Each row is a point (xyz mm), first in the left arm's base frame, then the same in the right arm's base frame.
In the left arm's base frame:
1: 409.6 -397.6 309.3
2: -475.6 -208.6 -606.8
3: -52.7 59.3 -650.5
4: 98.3 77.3 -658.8
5: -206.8 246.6 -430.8
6: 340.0 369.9 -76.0
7: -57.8 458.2 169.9
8: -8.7 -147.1 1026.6
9: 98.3 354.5 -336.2
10: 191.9 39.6 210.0
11: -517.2 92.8 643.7
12: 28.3 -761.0 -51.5
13: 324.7 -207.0 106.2
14: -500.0 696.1 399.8
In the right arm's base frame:
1: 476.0 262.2 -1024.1
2: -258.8 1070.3 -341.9
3: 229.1 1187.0 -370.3
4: 359.5 1215.7 -443.7
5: 246.0 964.1 -131.3
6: 807.9 691.5 -354.9
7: 575.8 404.5 -54.6
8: 390.1 -481.7 -586.5
9: 567.0 917.1 -222.9
10: 539.8 365.3 -540.7
11: 65.0 -149.5 -89.9
12: -93.0 543.8 -1092.0
13: 488.4 466.5 -817.0
14: 392.2 138.8 393.4

